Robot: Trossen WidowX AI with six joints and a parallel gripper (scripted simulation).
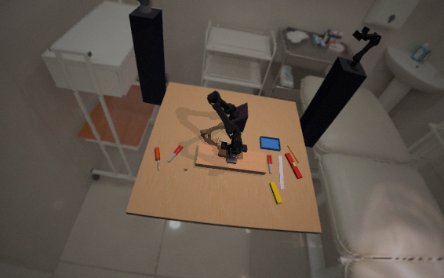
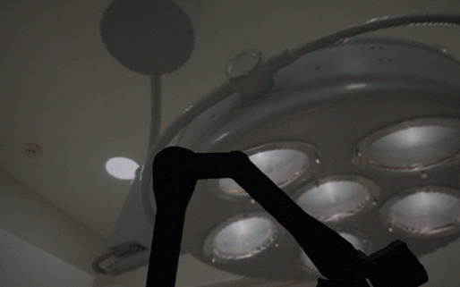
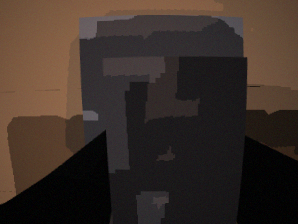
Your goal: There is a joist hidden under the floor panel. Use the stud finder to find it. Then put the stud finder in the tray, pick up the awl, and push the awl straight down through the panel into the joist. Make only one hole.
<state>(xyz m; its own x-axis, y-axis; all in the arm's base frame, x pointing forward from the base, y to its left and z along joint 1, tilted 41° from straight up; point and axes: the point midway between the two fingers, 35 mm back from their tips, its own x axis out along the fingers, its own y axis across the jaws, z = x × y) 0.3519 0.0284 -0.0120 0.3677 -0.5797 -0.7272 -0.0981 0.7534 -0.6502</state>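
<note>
The green light lies 40 mm behind my gripper tip and 30 mm above it. The rest, counted from my gripper tip: brown-handled awl 170 mm behind, 120 mm to the right, 60 mm below; blue tray 310 mm to the left, 240 mm behind, 50 mm below; stud finder 20 mm behind, 20 mm above.
</note>
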